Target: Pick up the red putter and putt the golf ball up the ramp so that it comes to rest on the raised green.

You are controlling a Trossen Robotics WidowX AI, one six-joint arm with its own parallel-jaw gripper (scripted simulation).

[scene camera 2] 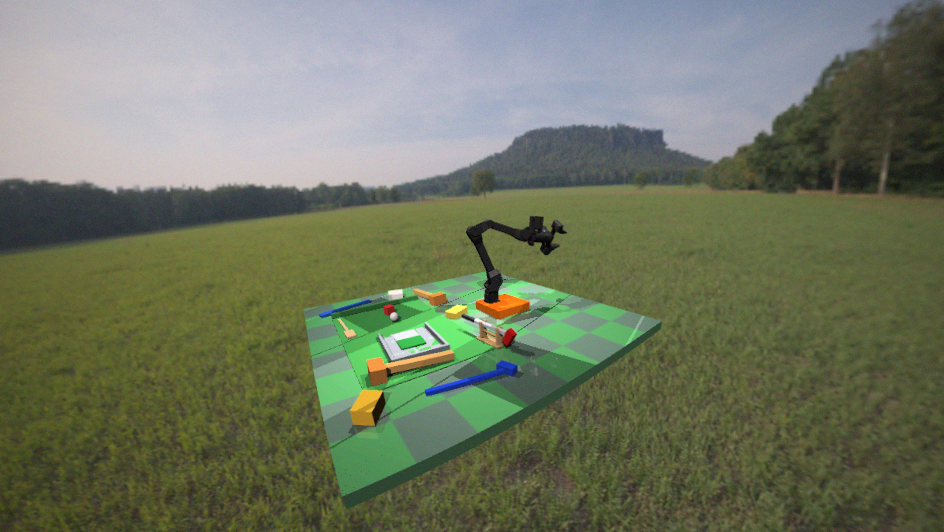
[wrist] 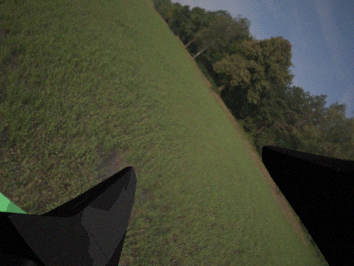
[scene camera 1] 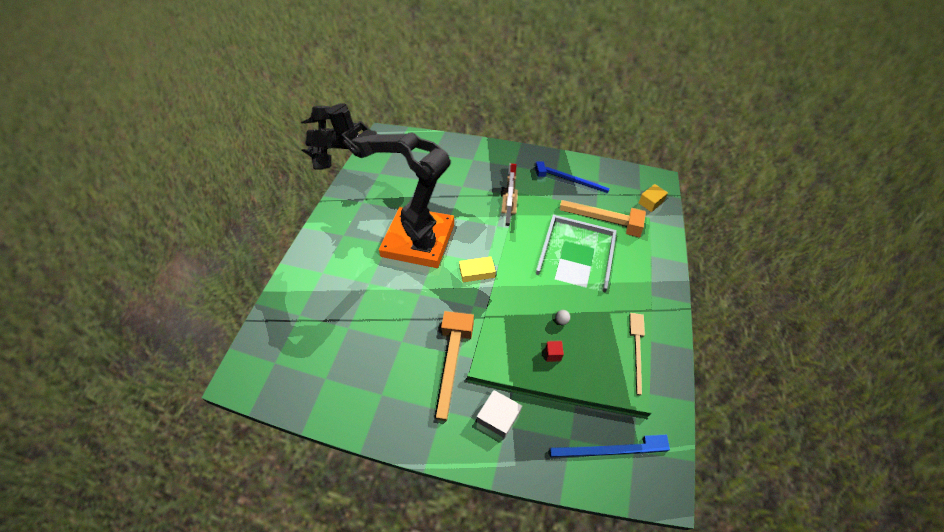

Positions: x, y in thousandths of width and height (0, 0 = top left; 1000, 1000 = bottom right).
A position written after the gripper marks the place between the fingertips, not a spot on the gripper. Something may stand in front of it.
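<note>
An orange-yellow block (scene camera 2: 388, 772) and a white block (scene camera 1: 529, 777) are part of the scene. In the wrist view the orange-yellow block is out of frame, and the white block is out of frame in the wrist view too. The gripper (scene camera 1: 320, 257) (wrist: 564, 618) is open and holds nothing.
</note>
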